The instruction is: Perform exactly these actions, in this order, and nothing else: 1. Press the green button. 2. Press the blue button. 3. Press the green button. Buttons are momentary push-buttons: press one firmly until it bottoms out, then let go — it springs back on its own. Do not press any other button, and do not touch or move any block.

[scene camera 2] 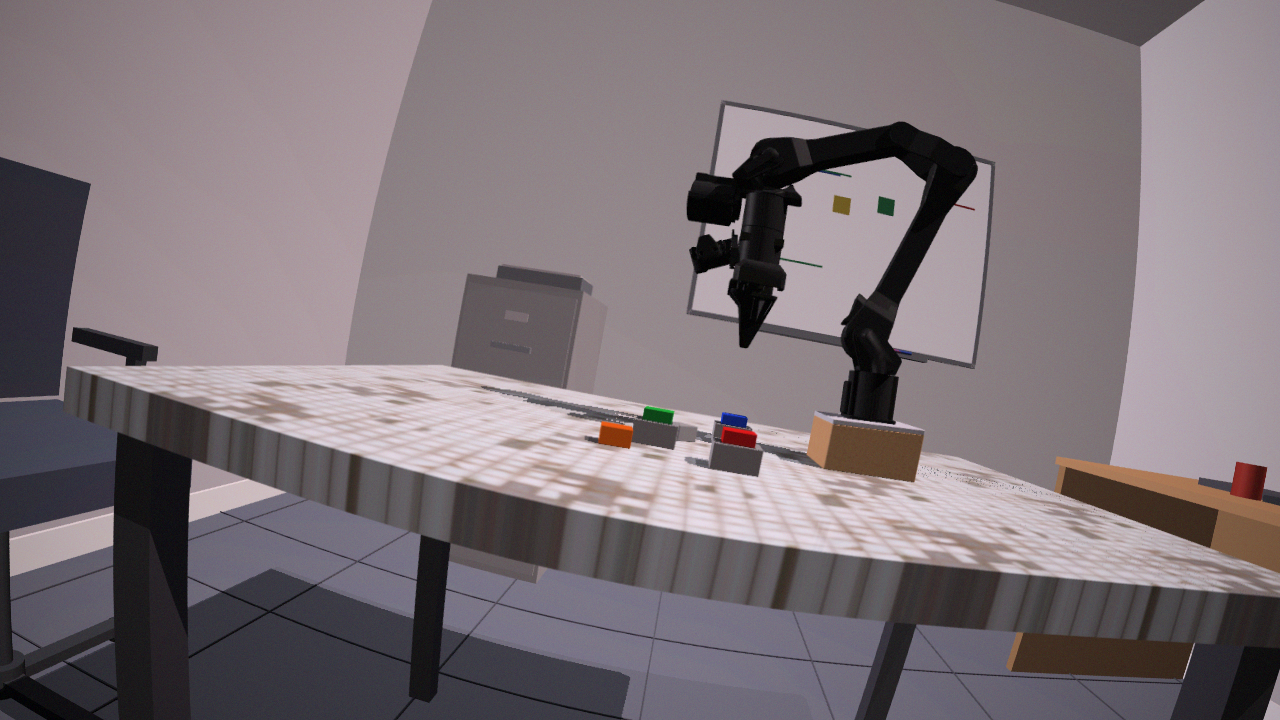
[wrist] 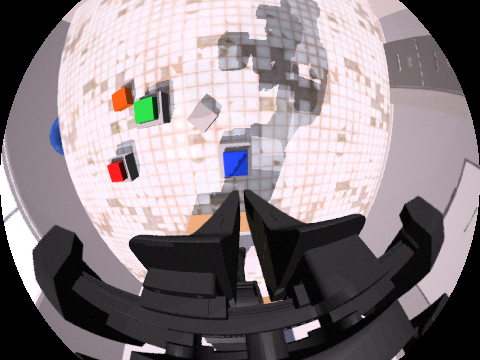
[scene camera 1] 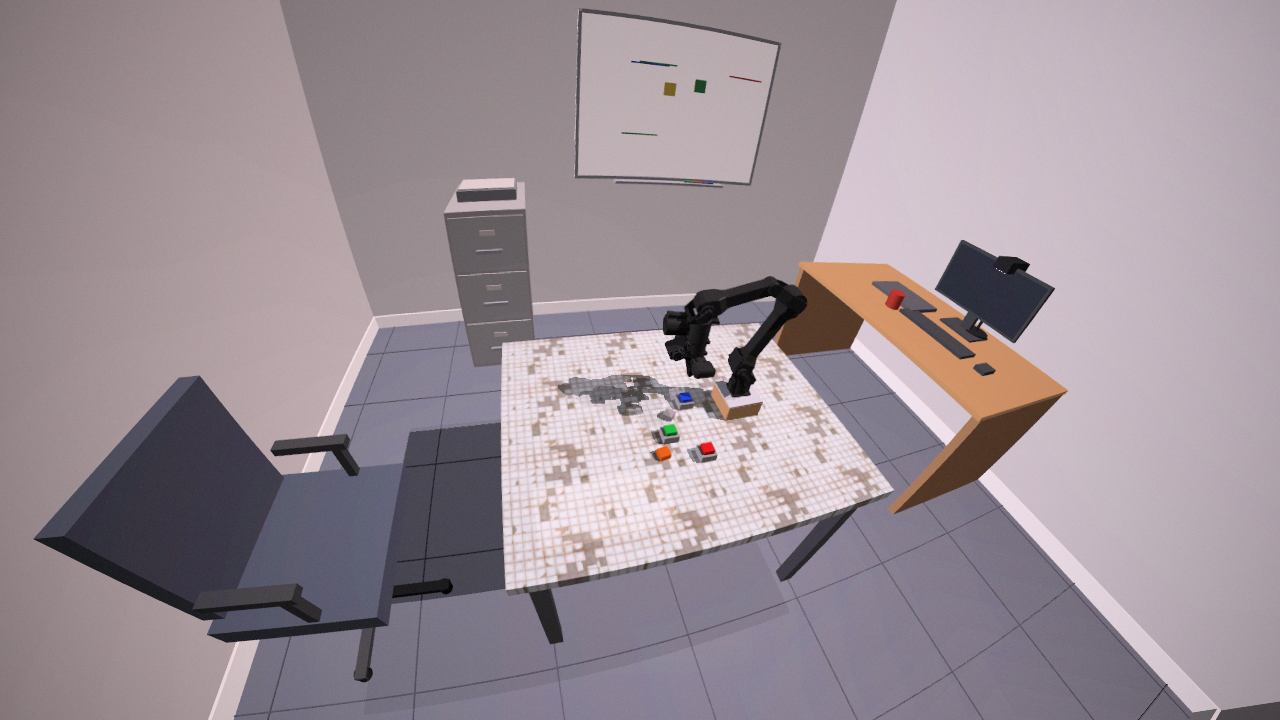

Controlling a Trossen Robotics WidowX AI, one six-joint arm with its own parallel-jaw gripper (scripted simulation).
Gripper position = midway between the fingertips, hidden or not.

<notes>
My gripper (scene camera 2: 743, 347) is shut and holds nothing. Further things: an orange block (scene camera 2: 610, 434).
My gripper also shows in the wrist view (wrist: 241, 195) and in scene camera 1 (scene camera 1: 689, 375).
</notes>
